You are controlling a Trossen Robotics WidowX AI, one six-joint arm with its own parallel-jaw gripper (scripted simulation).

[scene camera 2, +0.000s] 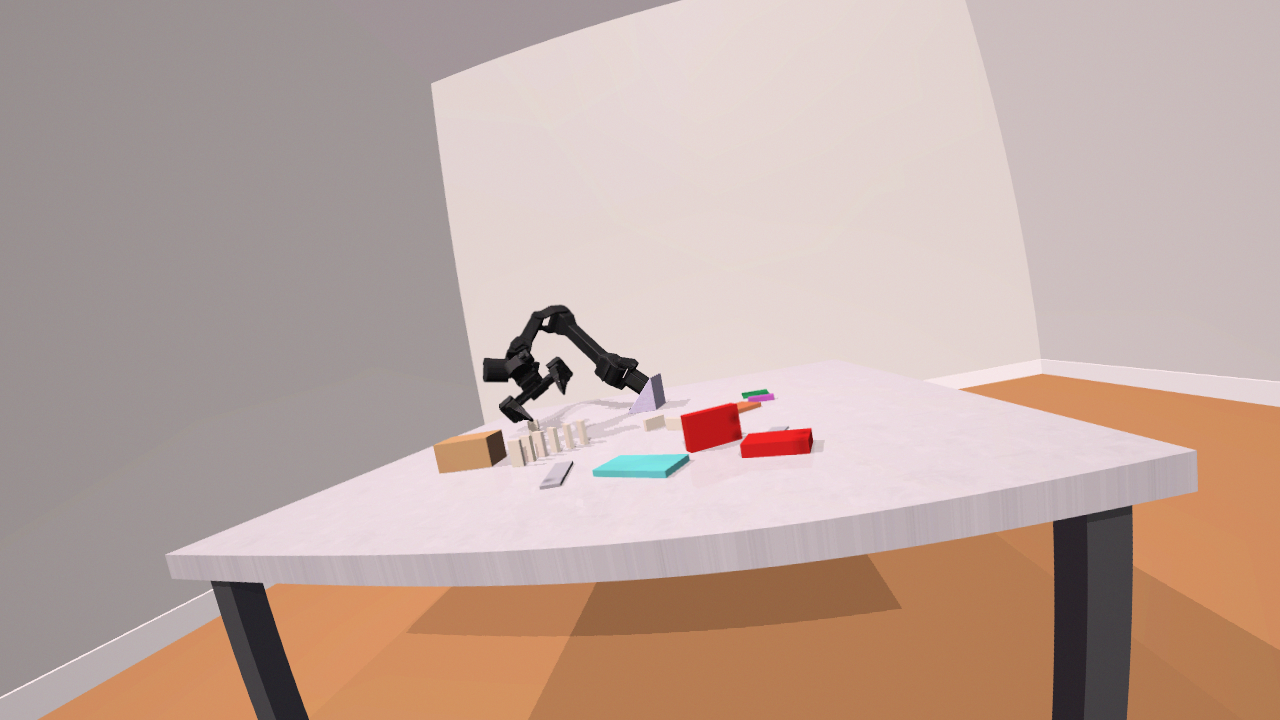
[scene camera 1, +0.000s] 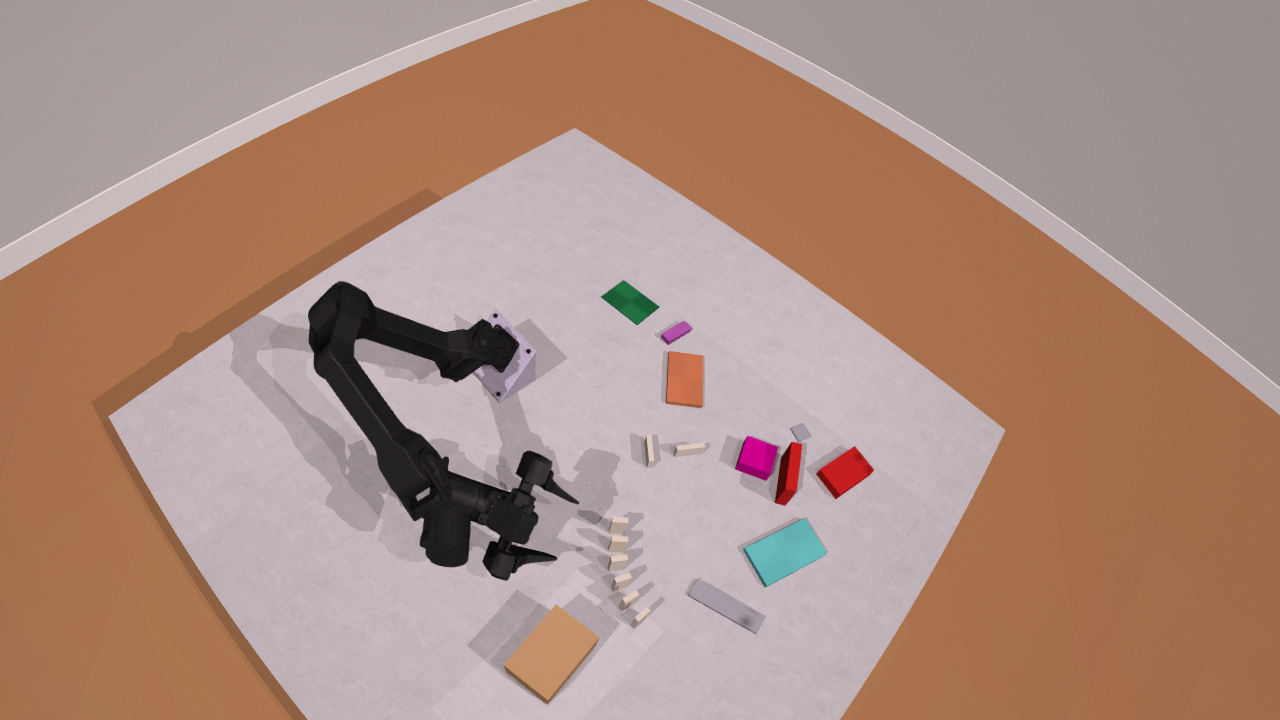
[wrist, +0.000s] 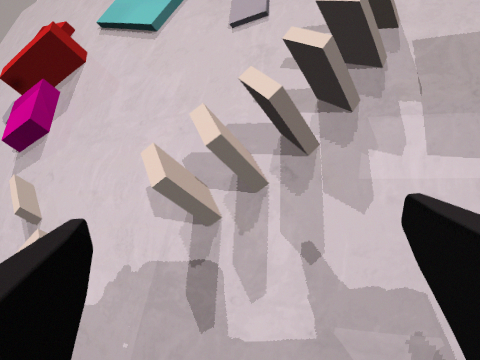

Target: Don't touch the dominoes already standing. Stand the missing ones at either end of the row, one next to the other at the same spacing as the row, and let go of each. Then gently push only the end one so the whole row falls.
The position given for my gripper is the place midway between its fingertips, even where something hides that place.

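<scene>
There is a green slab (scene camera 1: 629, 301) here, and an orange slab (scene camera 1: 685, 371); in the wrist view the green slab is out of frame, and the orange slab is out of frame in the wrist view too. I see a magenta cube (scene camera 1: 756, 457) and a grey strip (scene camera 1: 702, 592). A cyan slab (scene camera 1: 783, 553) is visible to me, in scene camera 2 (scene camera 2: 659, 465) as well, and so are a tan box (scene camera 2: 466, 452) and a cream piece (wrist: 171, 179). My own gripper (scene camera 1: 567, 530), which I also find in scene camera 2 (scene camera 2: 547, 407) and in the wrist view (wrist: 251, 223), is open and holds nothing.
</scene>
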